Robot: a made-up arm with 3 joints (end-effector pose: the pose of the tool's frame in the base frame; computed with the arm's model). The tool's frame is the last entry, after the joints. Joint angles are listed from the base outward.
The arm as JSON. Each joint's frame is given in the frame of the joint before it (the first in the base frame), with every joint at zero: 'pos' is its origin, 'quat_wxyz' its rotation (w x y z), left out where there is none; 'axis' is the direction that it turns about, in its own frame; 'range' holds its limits. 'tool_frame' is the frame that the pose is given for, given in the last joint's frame.
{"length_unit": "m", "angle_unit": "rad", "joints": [
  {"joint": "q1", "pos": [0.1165, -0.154, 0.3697], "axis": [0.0, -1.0, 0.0], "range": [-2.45, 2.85]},
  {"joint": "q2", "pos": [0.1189, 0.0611, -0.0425], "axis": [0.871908, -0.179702, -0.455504], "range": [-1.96, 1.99]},
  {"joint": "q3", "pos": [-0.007, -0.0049, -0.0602], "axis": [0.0, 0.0, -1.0], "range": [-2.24, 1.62]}
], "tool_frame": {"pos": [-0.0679, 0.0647, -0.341]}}
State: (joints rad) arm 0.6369 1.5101 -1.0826
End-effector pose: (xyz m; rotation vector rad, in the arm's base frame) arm 0.4166 0.2800 0.3937 0.9037 -1.4703 0.5591
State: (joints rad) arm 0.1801 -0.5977 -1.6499
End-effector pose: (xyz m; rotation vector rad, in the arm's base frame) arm 0.2410 -0.3753 0.0465 -0.4842 0.4090 1.8267
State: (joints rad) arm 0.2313 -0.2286 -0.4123
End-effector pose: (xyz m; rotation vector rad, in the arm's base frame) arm 0.2254 -0.1560 -0.0525 -0.2470 -0.1436 0.4901
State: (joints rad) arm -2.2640 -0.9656 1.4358
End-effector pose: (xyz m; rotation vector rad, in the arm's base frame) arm -0.2578 -0.3386 0.4988 -1.2816 1.5381 0.3486
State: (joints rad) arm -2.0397 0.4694 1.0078
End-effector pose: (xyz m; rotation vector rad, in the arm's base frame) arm -0.3057 0.1372 0.3634 -0.9652 1.8351 -1.1894
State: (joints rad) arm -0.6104 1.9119 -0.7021
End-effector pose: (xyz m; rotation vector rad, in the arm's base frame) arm 0.3979 0.2570 0.1942 1.1880 -0.3576 -0.7198
